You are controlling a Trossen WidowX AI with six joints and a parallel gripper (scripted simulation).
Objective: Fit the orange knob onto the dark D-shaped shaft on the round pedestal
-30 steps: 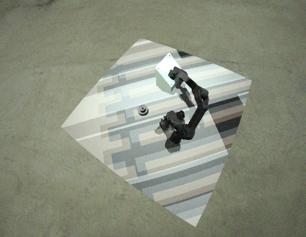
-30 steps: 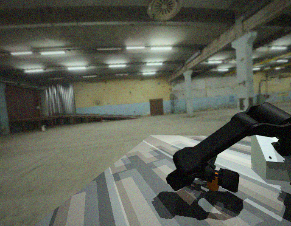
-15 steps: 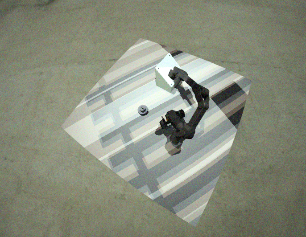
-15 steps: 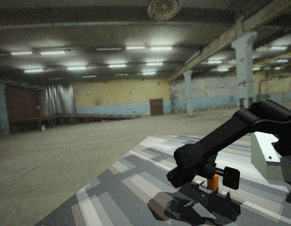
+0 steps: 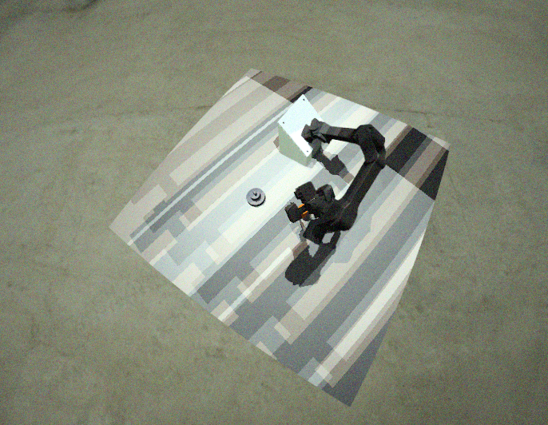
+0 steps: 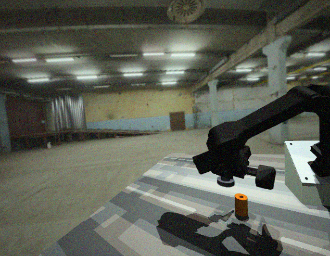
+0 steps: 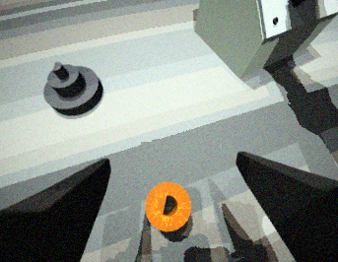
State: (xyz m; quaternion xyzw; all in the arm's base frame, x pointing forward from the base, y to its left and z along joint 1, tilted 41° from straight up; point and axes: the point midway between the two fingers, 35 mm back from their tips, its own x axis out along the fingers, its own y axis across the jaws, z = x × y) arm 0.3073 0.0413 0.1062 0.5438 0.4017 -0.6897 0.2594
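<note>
The orange knob is 20 mm ahead of my gripper tip, 20 mm to the left of it and 70 mm below it. The rest, counted from my gripper tip: dark round pedestal (30 mm ahead, 200 mm to the right, 70 mm below).
</note>
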